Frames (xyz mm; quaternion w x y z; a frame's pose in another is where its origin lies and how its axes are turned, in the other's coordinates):
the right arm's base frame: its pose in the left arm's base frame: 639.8 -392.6 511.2 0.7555 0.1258 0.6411 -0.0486
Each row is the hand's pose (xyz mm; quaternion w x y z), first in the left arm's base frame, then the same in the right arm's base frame.
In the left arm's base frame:
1: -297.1 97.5 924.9 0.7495 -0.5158 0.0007 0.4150
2: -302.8 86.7 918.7 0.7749 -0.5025 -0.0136 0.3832
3: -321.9 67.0 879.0 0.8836 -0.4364 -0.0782 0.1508
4: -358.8 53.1 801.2 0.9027 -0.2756 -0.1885 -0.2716
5: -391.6 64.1 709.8 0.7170 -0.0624 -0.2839 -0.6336
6: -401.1 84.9 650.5 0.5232 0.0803 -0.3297 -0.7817
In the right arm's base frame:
1: -525.1 305.2 -959.3 0.4816 -0.7501 -0.4528 0.0192
2: -520.9 292.7 -962.9 0.4949 -0.7221 -0.4833 0.0067
3: -487.0 264.1 -982.1 0.5552 -0.5337 -0.6278 -0.1131
4: -418.3 232.1 -1025.2 0.5396 -0.1385 -0.7687 -0.3143
5: -333.4 223.4 -1072.7 0.3826 0.2827 -0.7569 -0.4481
6: -275.0 233.6 -1095.8 0.2320 0.5120 -0.6790 -0.4722

